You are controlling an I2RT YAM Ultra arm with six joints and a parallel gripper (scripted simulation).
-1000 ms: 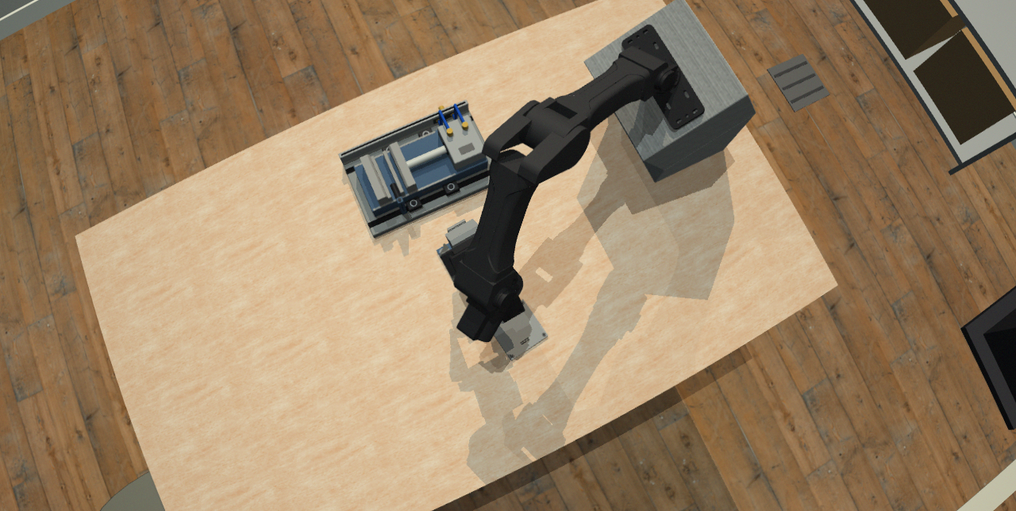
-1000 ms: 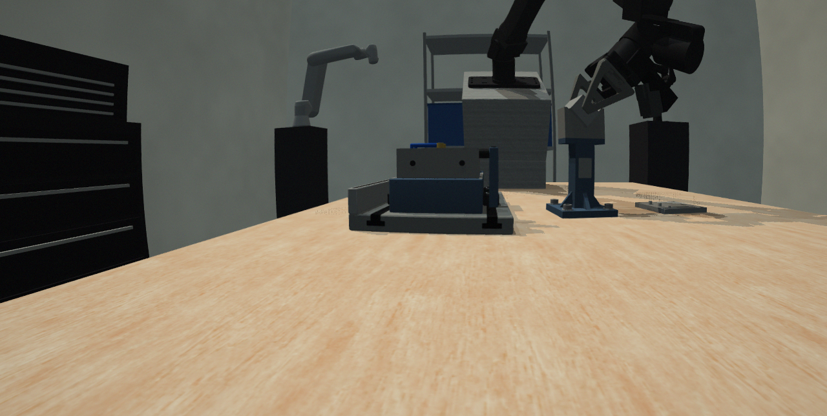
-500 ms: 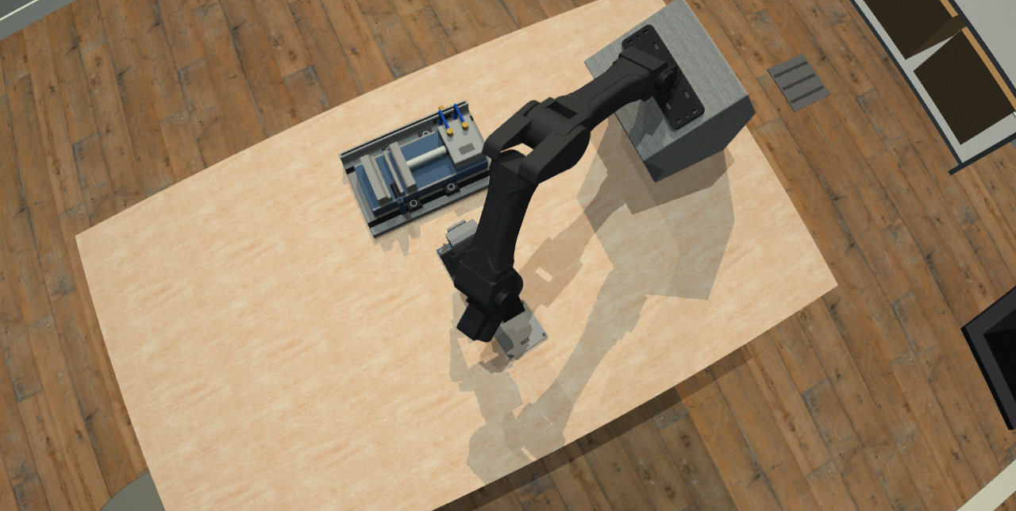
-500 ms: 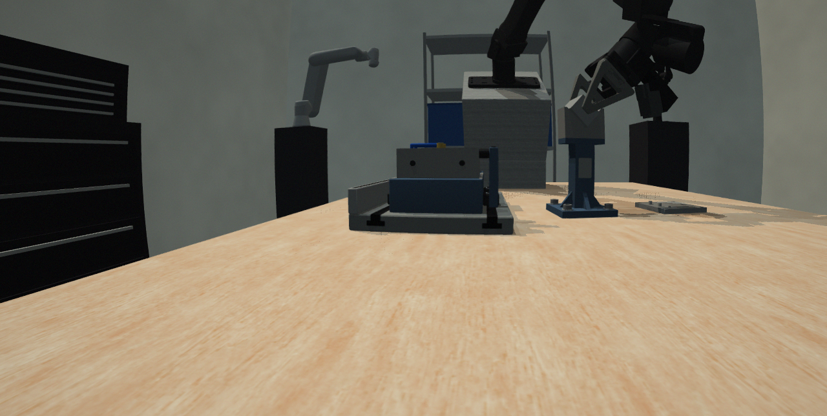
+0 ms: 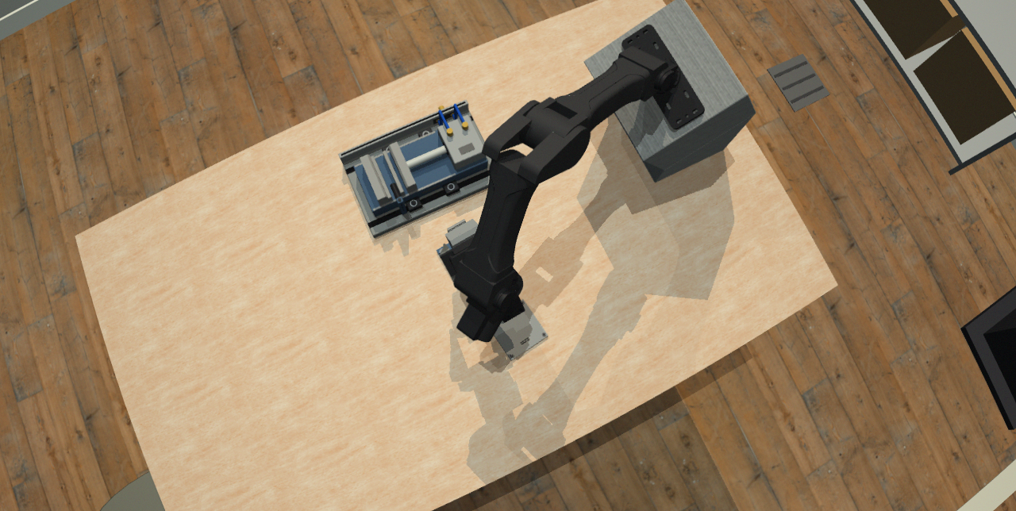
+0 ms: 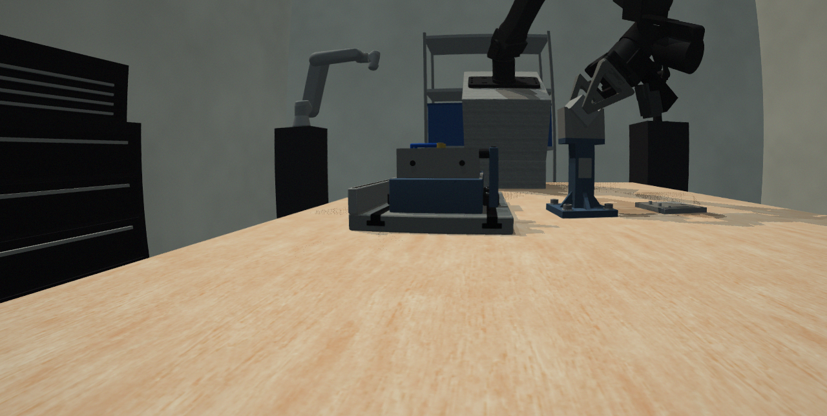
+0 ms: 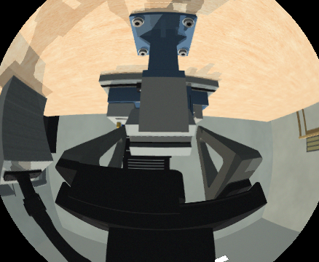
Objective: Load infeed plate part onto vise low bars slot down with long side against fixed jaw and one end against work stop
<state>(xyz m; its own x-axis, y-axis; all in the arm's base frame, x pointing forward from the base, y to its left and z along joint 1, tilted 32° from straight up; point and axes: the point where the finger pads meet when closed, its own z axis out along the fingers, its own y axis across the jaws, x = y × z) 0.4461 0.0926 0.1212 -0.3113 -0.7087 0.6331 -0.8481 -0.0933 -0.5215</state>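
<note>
Now: hand right at the part. Also, from my hand: work stop rod (80 mm ahead, 160 mm to the right, 70 mm below); then air cylinder (90 mm behind, 210 mm to the right, 80 mm below); then infeed plate (30 mm behind, 180 mm to the left, 160 mm below).
</note>
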